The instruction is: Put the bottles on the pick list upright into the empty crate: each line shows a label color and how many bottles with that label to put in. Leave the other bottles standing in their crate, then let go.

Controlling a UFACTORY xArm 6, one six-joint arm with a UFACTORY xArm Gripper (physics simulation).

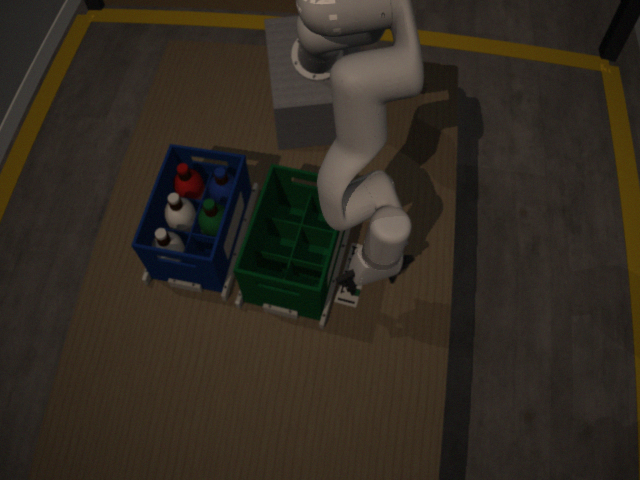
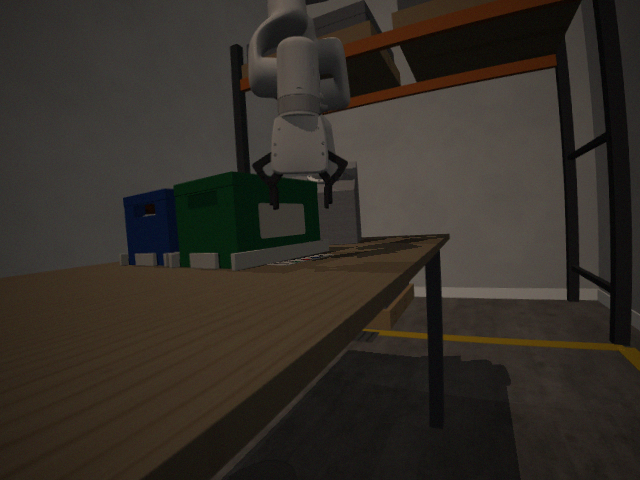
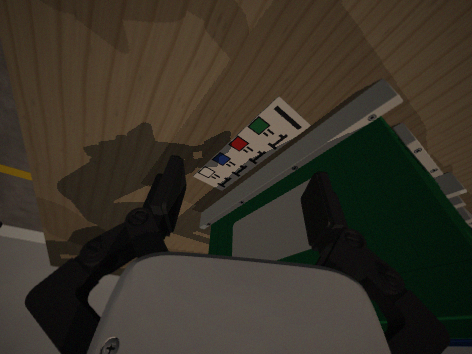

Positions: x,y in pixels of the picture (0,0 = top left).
Scene:
A green bottle shows in image 1 (209,218).

